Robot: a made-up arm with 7 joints.
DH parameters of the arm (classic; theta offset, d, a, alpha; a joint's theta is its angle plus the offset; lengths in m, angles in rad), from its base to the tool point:
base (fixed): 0 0.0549 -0.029 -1.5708
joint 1: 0 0.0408 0.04 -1.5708
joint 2: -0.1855 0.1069 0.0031 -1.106
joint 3: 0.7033 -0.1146 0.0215 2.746
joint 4: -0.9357 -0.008 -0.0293 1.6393
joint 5: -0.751 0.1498 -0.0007 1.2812
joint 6: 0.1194 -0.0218 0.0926 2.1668
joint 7: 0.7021 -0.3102 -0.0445 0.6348
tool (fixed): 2.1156 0.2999 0 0
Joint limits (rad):
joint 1: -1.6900..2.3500
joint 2: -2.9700..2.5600
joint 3: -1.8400..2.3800
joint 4: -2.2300..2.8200
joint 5: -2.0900..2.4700
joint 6: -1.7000..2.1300
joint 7: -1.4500..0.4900
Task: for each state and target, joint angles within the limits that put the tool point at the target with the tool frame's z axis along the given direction. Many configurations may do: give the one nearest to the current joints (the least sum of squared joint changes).
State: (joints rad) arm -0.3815 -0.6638 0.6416 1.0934 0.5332 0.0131 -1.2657
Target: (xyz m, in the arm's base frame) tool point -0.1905 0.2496 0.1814 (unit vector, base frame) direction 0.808 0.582 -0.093
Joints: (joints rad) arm 0.3639 -0.1115 0.7816 1.1304 0.2195 0.3240 -1.2677
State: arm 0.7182 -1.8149 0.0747 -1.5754 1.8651 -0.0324 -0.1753
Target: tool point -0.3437 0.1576 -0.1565 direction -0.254 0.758 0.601
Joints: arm 0.7277 -1.7229 -0.0784 -1.3846 2.0546 0.5818 -0.5303
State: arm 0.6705 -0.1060 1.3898 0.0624 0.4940 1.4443 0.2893
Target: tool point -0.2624 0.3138 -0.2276 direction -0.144 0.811 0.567
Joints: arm 0.0079 -0.6111 1.0955 0.1168 1.3725 0.7491 -0.0631
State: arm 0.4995 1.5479 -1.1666 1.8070 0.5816 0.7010 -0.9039
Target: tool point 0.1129 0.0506 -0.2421 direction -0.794 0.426 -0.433
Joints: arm 1.2943 1.2893 -1.0720 1.7259 -0.1196 1.0903 -1.1996
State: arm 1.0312 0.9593 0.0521 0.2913 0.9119 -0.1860 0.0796
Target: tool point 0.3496 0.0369 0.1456 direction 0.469 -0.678 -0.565
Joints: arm 0.6305 1.6479 -0.3104 0.8688 0.9784 0.1375 0.3722
